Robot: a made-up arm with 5 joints. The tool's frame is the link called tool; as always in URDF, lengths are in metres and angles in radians.
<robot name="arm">
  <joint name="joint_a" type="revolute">
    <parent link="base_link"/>
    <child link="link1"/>
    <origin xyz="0.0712 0 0.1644" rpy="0 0 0"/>
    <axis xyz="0 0 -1"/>
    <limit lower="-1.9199" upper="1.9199"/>
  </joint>
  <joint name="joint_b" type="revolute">
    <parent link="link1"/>
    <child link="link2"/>
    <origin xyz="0.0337 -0.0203 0.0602" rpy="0 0 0"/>
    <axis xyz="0 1 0"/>
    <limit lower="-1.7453" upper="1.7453"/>
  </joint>
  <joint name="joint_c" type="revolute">
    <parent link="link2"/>
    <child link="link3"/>
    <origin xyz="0.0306 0 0.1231" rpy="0 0 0"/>
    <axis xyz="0 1 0"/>
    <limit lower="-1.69" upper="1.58"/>
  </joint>
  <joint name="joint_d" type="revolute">
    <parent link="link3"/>
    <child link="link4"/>
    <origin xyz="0.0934 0 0.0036" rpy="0 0 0"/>
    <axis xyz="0 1 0"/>
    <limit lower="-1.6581" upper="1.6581"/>
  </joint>
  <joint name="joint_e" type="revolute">
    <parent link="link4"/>
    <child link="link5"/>
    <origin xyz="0.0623 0.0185 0" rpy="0 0 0"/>
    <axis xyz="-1 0 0"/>
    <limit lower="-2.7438" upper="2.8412"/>
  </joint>
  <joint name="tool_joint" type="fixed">
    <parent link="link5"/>
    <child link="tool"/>
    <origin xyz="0 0 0" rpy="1.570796 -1.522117 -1.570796"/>
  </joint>
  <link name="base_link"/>
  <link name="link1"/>
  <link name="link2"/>
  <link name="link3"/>
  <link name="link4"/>
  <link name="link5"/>
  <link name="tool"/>
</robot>
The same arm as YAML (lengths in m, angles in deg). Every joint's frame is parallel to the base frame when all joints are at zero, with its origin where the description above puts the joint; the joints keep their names.
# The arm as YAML. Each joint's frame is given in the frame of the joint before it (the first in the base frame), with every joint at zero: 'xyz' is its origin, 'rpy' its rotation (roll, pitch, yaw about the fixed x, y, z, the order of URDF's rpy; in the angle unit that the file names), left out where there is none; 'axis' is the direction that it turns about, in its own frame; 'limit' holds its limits. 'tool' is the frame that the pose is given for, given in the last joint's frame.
units:
  length: m
  angle: deg
joints:
  - name: joint_a
    type: revolute
    origin:
      xyz: [0.0712, 0.0, 0.1644]
    axis: "-z"
    limit:
      lower: -110.0
      upper: 110.0
  - name: joint_b
    type: revolute
    origin:
      xyz: [0.0337, -0.0203, 0.0602]
    axis: "+y"
    limit:
      lower: -100.0
      upper: 100.0
  - name: joint_c
    type: revolute
    origin:
      xyz: [0.0306, 0.0, 0.1231]
    axis: "+y"
    limit:
      lower: -96.83
      upper: 90.53
  - name: joint_d
    type: revolute
    origin:
      xyz: [0.0934, 0.0, 0.0036]
    axis: "+y"
    limit:
      lower: -95.0
      upper: 95.0
  - name: joint_e
    type: revolute
    origin:
      xyz: [0.0623, 0.0185, 0.0]
    axis: "-x"
    limit:
      lower: -157.21
      upper: 162.79
tool:
  origin:
    xyz: [0.0, 0.0, 0.0]
    rpy: [90.0, -87.21, -90.0]

